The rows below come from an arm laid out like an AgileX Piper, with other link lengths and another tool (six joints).
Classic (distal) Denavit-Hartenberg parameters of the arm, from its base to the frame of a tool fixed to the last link. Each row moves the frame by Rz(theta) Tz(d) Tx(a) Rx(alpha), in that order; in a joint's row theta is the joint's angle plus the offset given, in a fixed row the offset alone. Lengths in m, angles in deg.
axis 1: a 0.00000, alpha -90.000, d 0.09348, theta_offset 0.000
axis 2: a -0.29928, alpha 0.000, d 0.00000, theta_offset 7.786
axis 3: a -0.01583, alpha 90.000, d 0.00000, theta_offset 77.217
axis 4: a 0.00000, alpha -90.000, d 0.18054, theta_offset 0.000
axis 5: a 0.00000, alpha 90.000, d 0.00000, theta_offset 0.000
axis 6: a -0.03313, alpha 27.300, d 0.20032, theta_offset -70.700
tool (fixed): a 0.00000, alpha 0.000, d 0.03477, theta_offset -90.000
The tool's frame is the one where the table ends.
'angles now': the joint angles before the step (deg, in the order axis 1, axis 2, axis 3, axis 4, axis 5, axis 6). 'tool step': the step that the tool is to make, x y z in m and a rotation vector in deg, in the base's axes. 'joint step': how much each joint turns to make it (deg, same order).
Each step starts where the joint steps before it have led.
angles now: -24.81 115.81 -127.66 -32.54 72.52 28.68
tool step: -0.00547 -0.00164 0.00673 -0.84 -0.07 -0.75
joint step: 0.01 -0.68 -0.11 -0.99 0.59 0.23
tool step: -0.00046 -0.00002 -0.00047 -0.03 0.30 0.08
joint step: -0.01 0.02 -0.01 -0.04 0.14 -0.26
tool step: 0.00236 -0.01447 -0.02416 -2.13 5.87 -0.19
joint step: -0.10 3.64 0.02 -3.85 -0.02 -1.41
